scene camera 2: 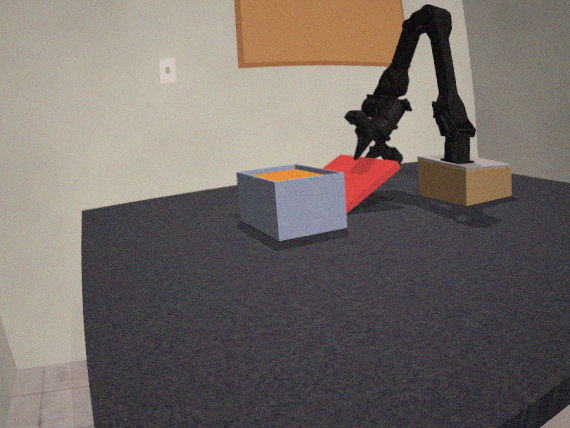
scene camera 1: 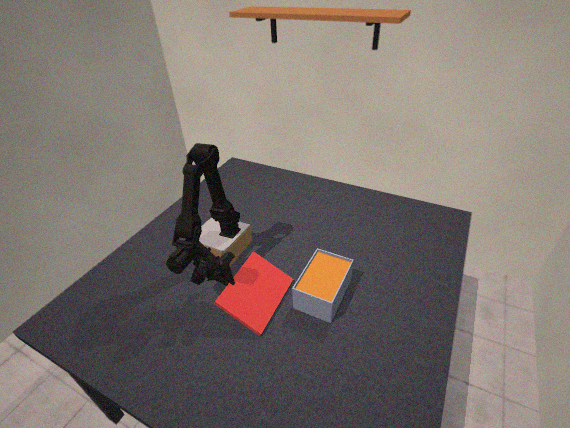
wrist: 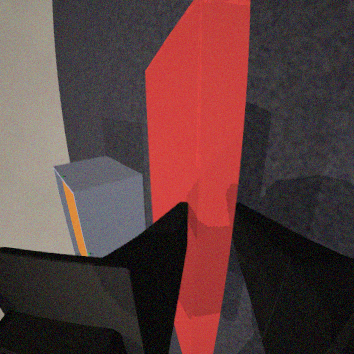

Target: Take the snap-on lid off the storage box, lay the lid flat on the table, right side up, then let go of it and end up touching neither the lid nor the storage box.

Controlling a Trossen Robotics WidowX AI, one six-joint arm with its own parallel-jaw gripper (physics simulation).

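Observation:
The red lid (scene camera 1: 260,305) (scene camera 2: 357,180) (wrist: 197,125) is off the storage box and tilted, its smooth outer face up and towards the box. Its raised edge is on the arm's side. Its low edge is close to the table beside the box; whether it touches is unclear, as the box partly hides it in scene camera 2. My gripper (scene camera 1: 232,281) (scene camera 2: 367,159) (wrist: 208,210) is shut on the raised edge, one finger on each side. The grey-blue storage box (scene camera 1: 311,304) (scene camera 2: 311,210) (wrist: 110,210) stands upright and open, orange inside, to the lid's right in scene camera 1.
The arm's base stands on a wooden block (scene camera 1: 242,246) (scene camera 2: 440,183) behind the lid, on the dark table (scene camera 1: 375,360) (scene camera 2: 300,320). An orange-brown shelf (scene camera 1: 320,14) (scene camera 2: 320,32) is on the wall, high above the table.

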